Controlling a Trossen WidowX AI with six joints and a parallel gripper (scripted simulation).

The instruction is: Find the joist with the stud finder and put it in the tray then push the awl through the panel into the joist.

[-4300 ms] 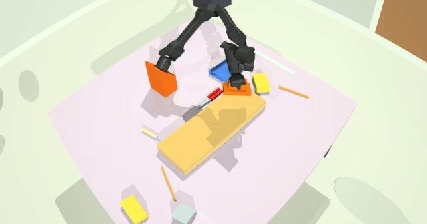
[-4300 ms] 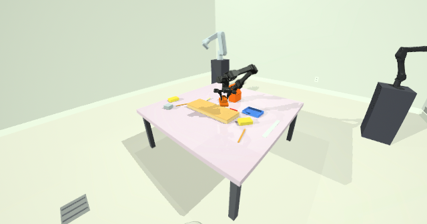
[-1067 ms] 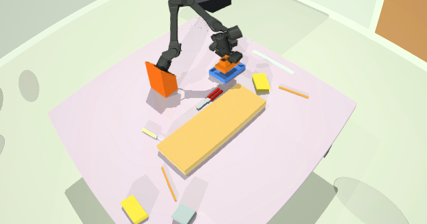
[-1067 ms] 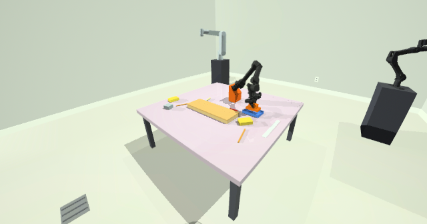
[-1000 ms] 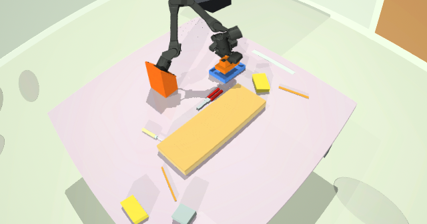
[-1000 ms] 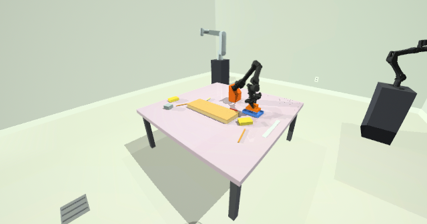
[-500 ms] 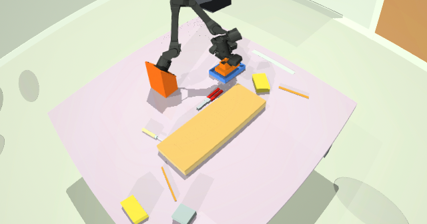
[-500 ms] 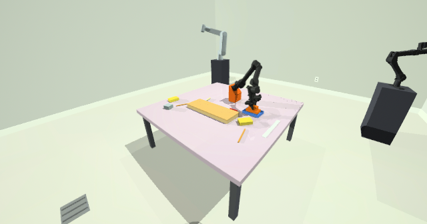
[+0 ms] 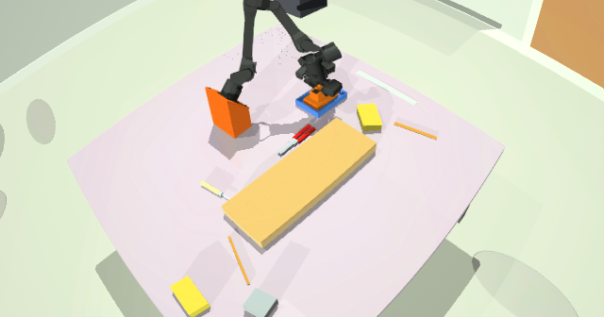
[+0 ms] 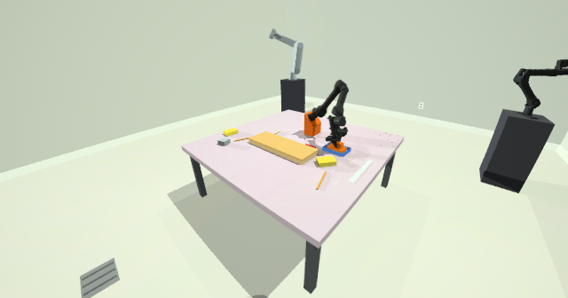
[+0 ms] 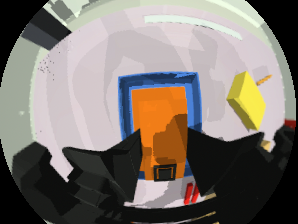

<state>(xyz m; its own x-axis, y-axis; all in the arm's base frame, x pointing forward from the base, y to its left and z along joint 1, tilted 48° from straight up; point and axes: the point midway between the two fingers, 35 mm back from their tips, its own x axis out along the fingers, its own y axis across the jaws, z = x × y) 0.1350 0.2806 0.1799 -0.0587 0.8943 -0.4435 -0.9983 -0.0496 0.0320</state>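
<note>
Now: gripper tip 20 mm to the left of the orange stud finder and 20 mm below it. Round my gripper tip: blue tray: 10 mm to the right, 20 mm below; then white strip: 140 mm ahead, 240 mm to the left, 30 mm below; then awl: 60 mm ahead, 560 mm to the right, 20 mm below.
</note>
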